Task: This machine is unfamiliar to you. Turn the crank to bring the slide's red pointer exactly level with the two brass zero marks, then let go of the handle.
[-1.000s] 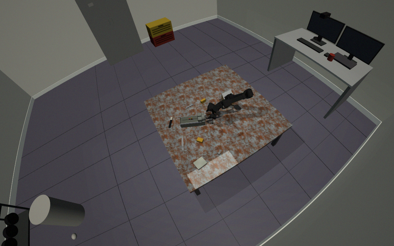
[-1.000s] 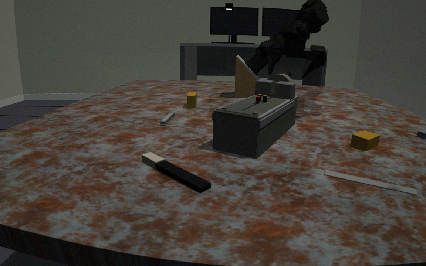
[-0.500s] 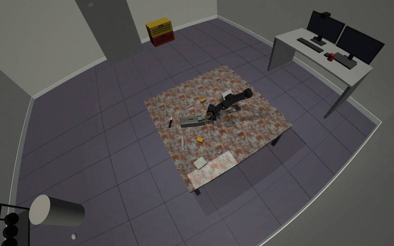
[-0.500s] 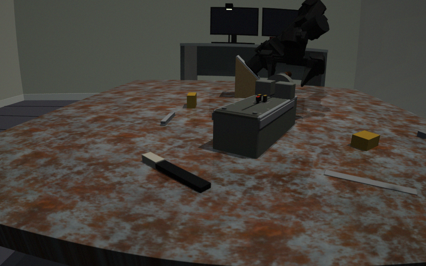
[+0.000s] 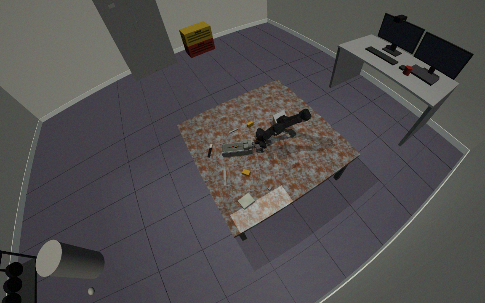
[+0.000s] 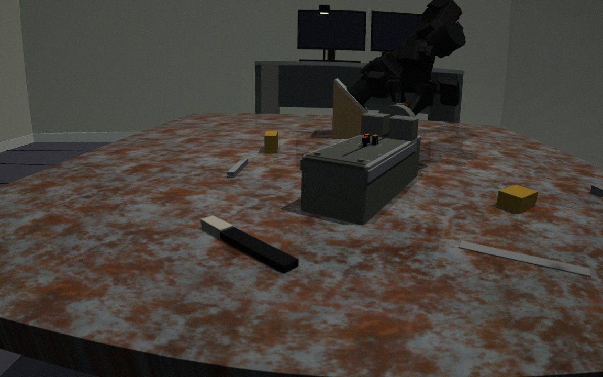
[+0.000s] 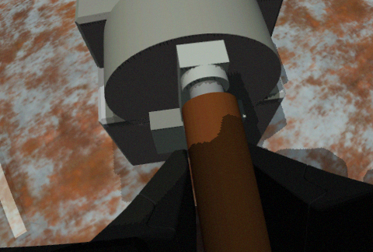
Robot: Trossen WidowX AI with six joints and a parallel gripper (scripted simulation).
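My gripper tip is 10 mm past the brown crank handle, 10 mm to the right of it and 20 mm below it. From my gripper tip the other things lie so: red pointer 160 mm ahead, 100 mm to the right, 10 mm below; small grey bar 40 mm ahead, 300 mm to the right, 90 mm below; grey strip 360 mm ahead, 60 mm to the left, 100 mm below.
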